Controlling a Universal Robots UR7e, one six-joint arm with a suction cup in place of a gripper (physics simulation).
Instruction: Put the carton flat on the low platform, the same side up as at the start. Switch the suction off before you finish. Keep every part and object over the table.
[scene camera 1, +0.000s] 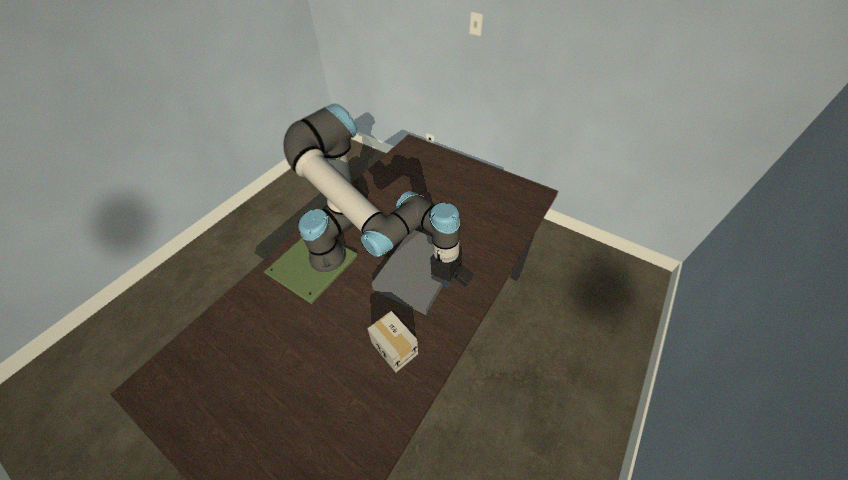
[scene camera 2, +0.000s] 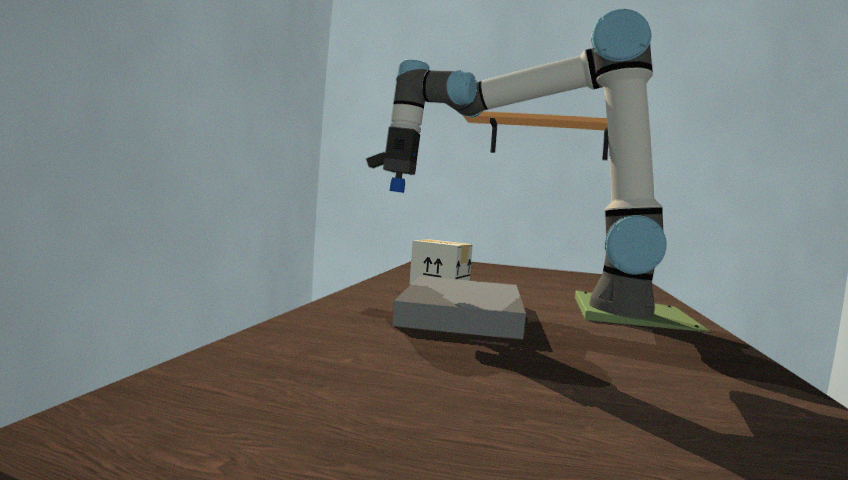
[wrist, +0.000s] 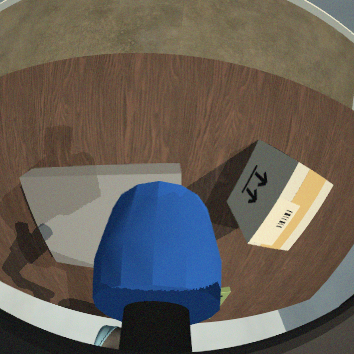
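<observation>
The carton stands upright on the table, with its taped side up and the arrows on its sides pointing up. It is beside the low grey platform, with a gap between them. My gripper is a blue suction cup. It hangs high in the air near the platform's side, tilted slightly, and is apart from the carton. The cup is open, with no object on it. In scene camera 2 the platform hides the carton's lower edge.
The arm's base stands on a green plate at one side of the table. An orange shelf on black brackets is on the wall behind the arm. The table's long edge runs near the carton and platform.
</observation>
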